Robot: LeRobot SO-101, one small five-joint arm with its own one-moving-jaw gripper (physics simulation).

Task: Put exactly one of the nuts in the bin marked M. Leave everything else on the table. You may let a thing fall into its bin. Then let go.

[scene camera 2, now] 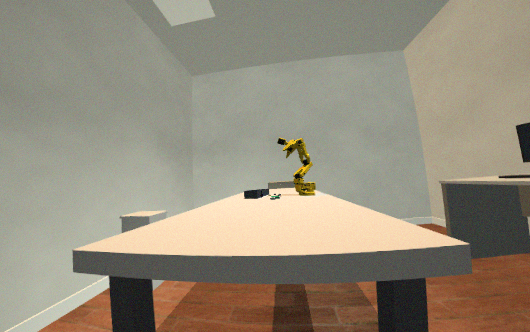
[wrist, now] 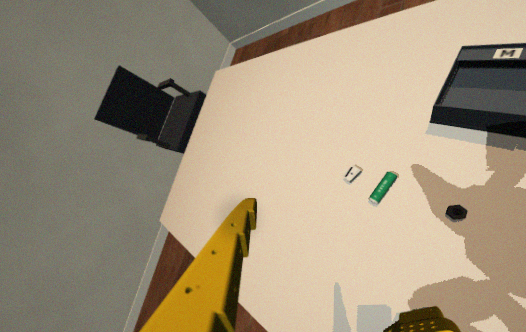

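Seen in the pictures: hand at its tool point: [scene camera 2: 283, 150] [wrist: 256, 209]; arm's base at its link origin: [scene camera 2: 303, 195].
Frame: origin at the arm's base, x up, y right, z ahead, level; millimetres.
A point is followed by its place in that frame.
A black hexagonal nut [wrist: 456, 212] @(x 8, y -15, z 150 mm) lies flat on the table [wrist: 300, 115] @(x 0, y -274, z 285 mm) [scene camera 2: 270, 227] @(x 0, y -608, z 151 mm), at the right of the wrist view, inside the arm's shadow. The dark bin marked M [wrist: 462, 118] @(x 24, y -26, z 263 mm) stands beyond it at the upper right, cut off by the picture edge; the part of its floor that shows has no nut on it. My gripper [scene camera 2: 285, 152] @(x 259, y -101, z 100 mm) is open and empty, high above the table. Its notched yellow jaw [wrist: 220, 260] shows at the lower left, well to the left of the nut. In the scene view the nut is too small to make out.
A green battery-like cylinder [wrist: 383, 188] @(x 14, y -91, z 160 mm) and a small silver sharpener [wrist: 353, 174] @(x 11, y -135, z 173 mm) lie left of the nut. In the scene view, dark bin shapes [scene camera 2: 253, 194] @(x 25, y -51, z 292 mm) stand left of small objects [scene camera 2: 275, 196] @(x 12, y -100, z 162 mm) and the arm's base [scene camera 2: 306, 189] @(x 33, y -12, z -19 mm). A black chair [wrist: 180, 120] stands beyond the table edge.
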